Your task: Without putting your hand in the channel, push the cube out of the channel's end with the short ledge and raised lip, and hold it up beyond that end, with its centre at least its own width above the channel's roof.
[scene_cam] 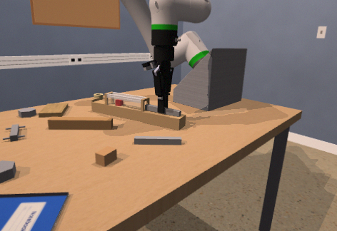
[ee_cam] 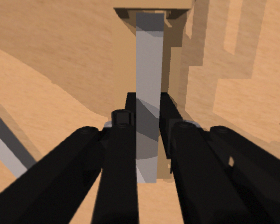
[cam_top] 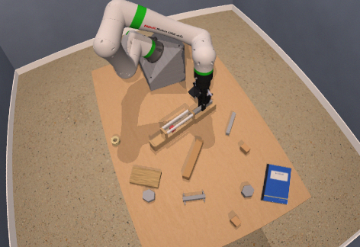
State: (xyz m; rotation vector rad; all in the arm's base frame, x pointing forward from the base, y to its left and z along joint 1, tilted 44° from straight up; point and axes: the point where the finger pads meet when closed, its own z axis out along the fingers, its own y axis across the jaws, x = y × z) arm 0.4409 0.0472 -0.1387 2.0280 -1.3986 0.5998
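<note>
My hand is 130 mm short of the grey rod, 130 mm to the right of it and 70 mm above it. Also, from my hand: channel 60 mm ahead, 160 mm to the right, 30 mm below; red cube 70 mm ahead, 200 mm to the right, 30 mm below; long wooden block 260 mm ahead, 160 mm to the right, 70 mm below.
</note>
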